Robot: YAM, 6 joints.
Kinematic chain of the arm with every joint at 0, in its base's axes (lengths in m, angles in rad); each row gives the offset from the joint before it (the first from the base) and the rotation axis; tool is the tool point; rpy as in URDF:
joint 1: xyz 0 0 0.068 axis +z
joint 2: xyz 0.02 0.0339 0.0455 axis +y
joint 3: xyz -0.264 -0.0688 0 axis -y
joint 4: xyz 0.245 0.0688 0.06 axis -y
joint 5: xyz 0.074 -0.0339 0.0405 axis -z
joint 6: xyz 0.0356 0 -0.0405 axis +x
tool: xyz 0 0 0 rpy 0 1.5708 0
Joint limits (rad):
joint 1: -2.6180..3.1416
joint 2: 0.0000..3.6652
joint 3: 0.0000..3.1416
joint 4: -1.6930..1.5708
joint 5: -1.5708..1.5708
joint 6: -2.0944..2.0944
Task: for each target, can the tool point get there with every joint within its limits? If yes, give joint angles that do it. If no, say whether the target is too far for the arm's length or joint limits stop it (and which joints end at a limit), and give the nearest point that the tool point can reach.
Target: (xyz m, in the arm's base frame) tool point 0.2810 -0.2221 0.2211
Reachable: yes | joints -0.6380 1.7482 0.7619 1.1634 0.3150 1.5022
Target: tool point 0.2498 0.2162 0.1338
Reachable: yes | joints 0.6090 1.8807 0.7062 0.8274 -1.3125 1.1755
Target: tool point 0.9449 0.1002 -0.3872
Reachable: no: too far | nearest point 0.5679 0.0602 -0.1831 | short by 0.431 m
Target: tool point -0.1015 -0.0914 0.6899
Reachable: yes | joints 0.8763 1.0805 2.3420 0.7928 -0.5791 -1.1020
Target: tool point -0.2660 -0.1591 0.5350
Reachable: yes | joints 0.4661 0.4997 2.4469 -0.8743 0.6866 -0.4949
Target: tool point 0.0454 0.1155 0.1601
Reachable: yes | joints 1.4626 1.3740 0.5258 -1.4069 1.1647 0.4829
